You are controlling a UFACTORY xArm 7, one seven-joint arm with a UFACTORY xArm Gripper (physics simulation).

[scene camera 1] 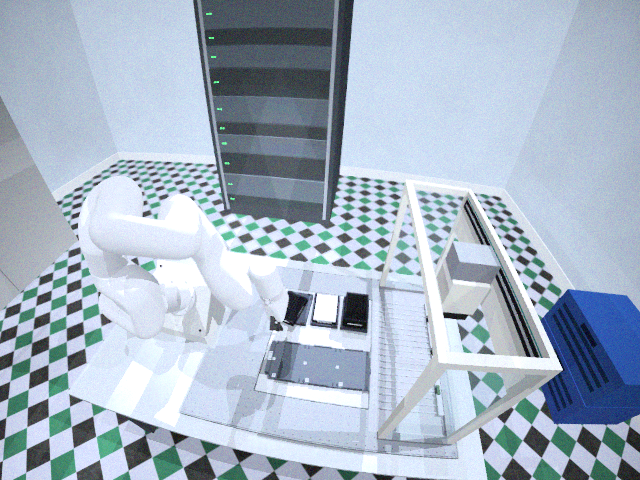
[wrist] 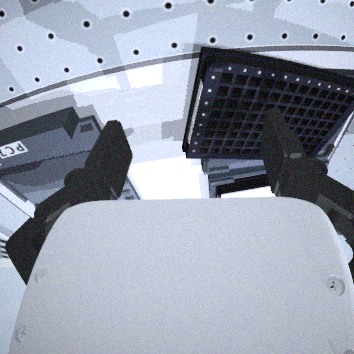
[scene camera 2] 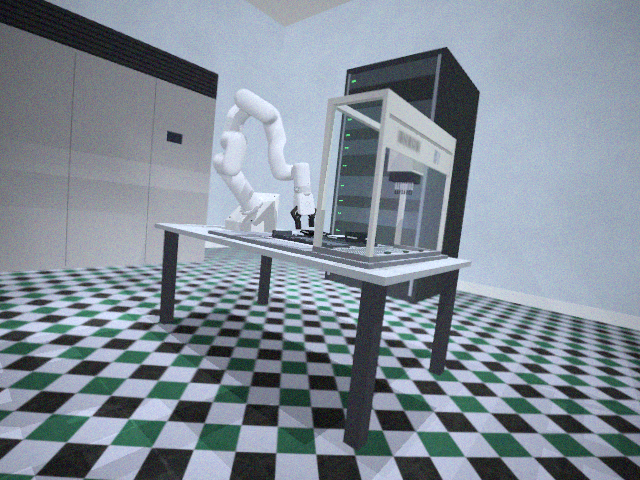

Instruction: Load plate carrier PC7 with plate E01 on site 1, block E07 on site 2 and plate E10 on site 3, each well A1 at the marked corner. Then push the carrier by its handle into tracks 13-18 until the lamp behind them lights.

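Places are measured from the arm's base along level axes (x ahead, y left, z up), in millimetres.
Pixels of known places: gripper, fingertip midpoint: (scene camera 1: 281, 317) (wrist: 192, 131) (scene camera 2: 305, 228); arm's base, origin of the base link: (scene camera 1: 180, 296) (scene camera 2: 252, 206).
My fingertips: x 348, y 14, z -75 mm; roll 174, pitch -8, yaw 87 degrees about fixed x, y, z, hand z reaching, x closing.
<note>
For each thing: its top centre in the pictures, then the offset to it from my fingertips.
- Carrier PC7, middle of its top: (wrist: 97, 231) (scene camera 1: 319, 362) (scene camera 2: 310, 234) 142 mm ahead, 145 mm right, 14 mm down
- dark block with square wells, middle of its top: (wrist: 279, 127) (scene camera 1: 290, 305) 20 mm ahead, 63 mm left, 10 mm down
- white plate, middle of its top: (wrist: 268, 202) (scene camera 1: 326, 307) 149 mm ahead, 75 mm left, 18 mm down
- black plate, middle of its top: (scene camera 1: 356, 306) (scene camera 2: 360, 232) 257 mm ahead, 67 mm left, 10 mm up
Carrier PC7 (scene camera 1: 320, 367) (wrist: 42, 172) lies flat in front of the plate row, its long side pointing to the tracks (scene camera 1: 403, 351). Its sites show no plates. A dark block with square wells (scene camera 1: 296, 308) (wrist: 235, 107) sits skewed at the row's left end; its label is not readable. A white plate (scene camera 1: 325, 308) (wrist: 247, 192) is in the middle and a black plate (scene camera 1: 355, 308) at the right; their labels are unreadable. My gripper (scene camera 1: 276, 324) (scene camera 2: 304, 226) (wrist: 192, 131) is open and empty above the row's left end, its right finger over the block in the wrist view.
A cream frame (scene camera 1: 438, 330) (scene camera 2: 383, 170) stands around the tracked deck, with a grey pipetting head (scene camera 1: 473, 263) (scene camera 2: 404, 176) inside. A small green spot (scene camera 1: 437, 390) shows at the deck's far side. A blue box (scene camera 1: 594, 341) and a dark cabinet (scene camera 1: 334, 113) (scene camera 2: 457, 155) stand beyond the table.
</note>
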